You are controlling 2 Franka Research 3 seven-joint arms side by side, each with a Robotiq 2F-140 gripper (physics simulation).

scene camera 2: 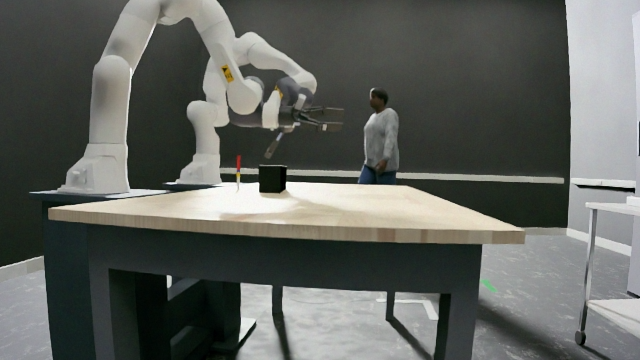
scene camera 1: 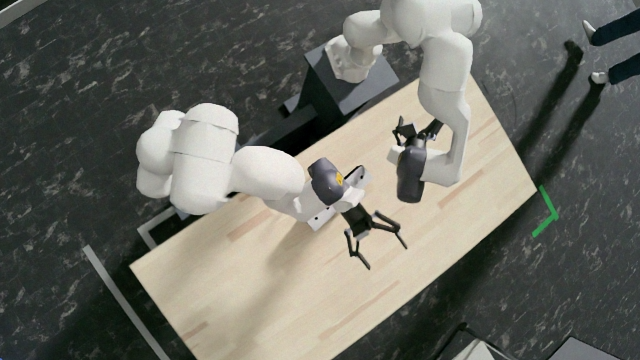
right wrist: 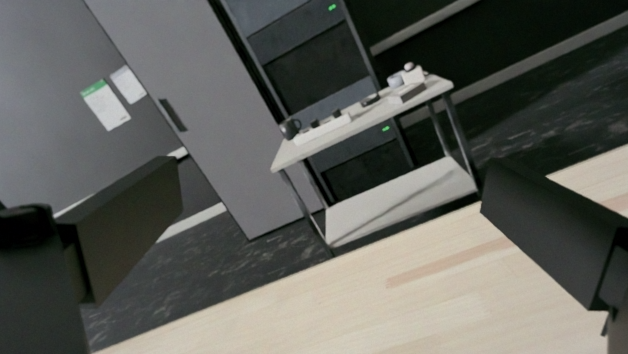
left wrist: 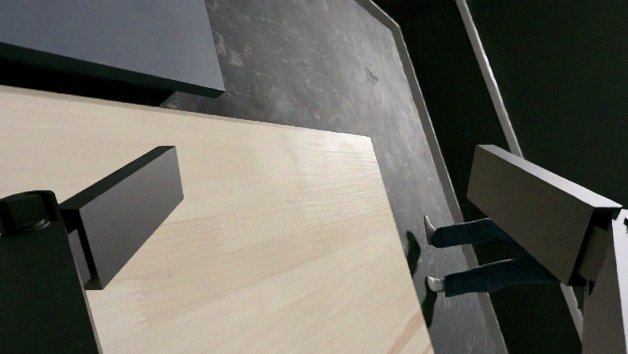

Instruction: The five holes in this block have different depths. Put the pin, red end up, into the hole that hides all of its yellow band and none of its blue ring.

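Observation:
The pin (scene camera 2: 238,164) stands upright on the table left of the block in scene camera 2, red end up, with yellow and blue lower down. The block (scene camera 2: 272,179) looks like a dark cube there. In scene camera 1 the block (scene camera 1: 322,219) shows a pale top with some holes, partly covered by the right arm; hole depths cannot be told. My left gripper (scene camera 1: 419,128) (scene camera 2: 270,150) (left wrist: 326,172) is open and empty above the table. My right gripper (scene camera 1: 388,258) (scene camera 2: 341,119) (right wrist: 331,184) is open and empty, pointing roughly sideways above the table. Neither wrist view shows pin or block.
The wooden table (scene camera 1: 280,300) (scene camera 2: 350,215) (left wrist: 280,200) (right wrist: 350,300) lies under both arms. The right arm reaches over the block. A person (scene camera 2: 381,140) stands beyond the table's far end. A trolley (right wrist: 360,127) stands beyond the table's edge in the right wrist view.

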